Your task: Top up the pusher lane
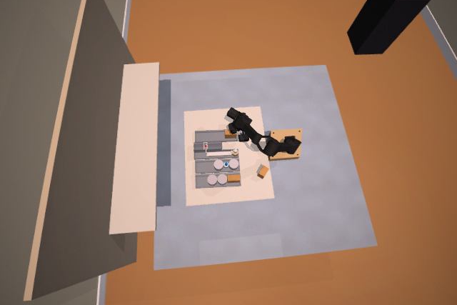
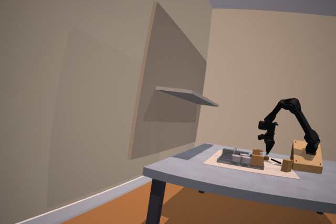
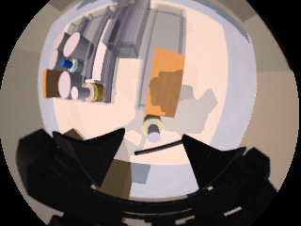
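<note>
The black rod is 8 cm behind my gripper tip, 5 cm below it and 3 cm to the right of it. From my gripper tip the other things lie so: sprung lane (20 cm ahead, 10 cm to the left, 4 cm below); then pusher plate (16 cm ahead, 10 cm to the left, 1 cm below).
</note>
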